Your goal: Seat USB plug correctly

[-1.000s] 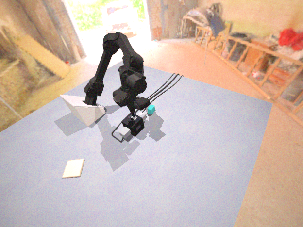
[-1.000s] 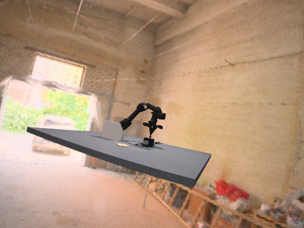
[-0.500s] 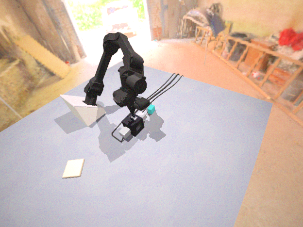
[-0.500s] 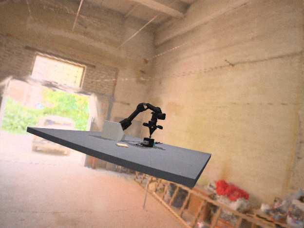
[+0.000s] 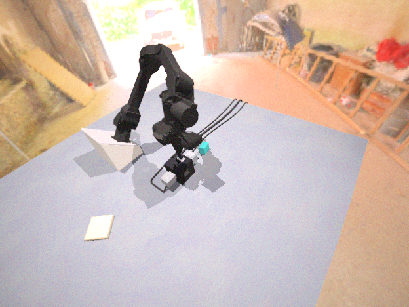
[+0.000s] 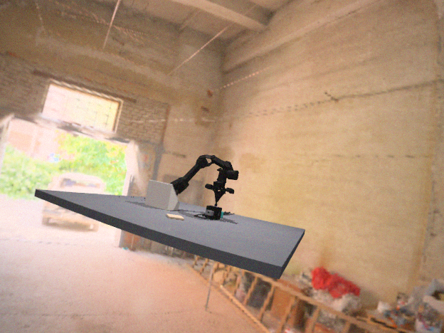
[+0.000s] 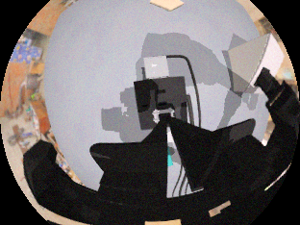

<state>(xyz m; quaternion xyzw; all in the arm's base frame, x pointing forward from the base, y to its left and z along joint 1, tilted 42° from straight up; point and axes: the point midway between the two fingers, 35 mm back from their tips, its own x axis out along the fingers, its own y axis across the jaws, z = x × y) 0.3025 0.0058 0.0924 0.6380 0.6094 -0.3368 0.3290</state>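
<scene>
The USB plug lies 20 mm below my gripper tip. From my gripper tip the other things lie so: cream flat tile: 350 mm to the right, 100 mm below, 90 mm behind; then teal block: 140 mm to the left, 90 mm below.
</scene>
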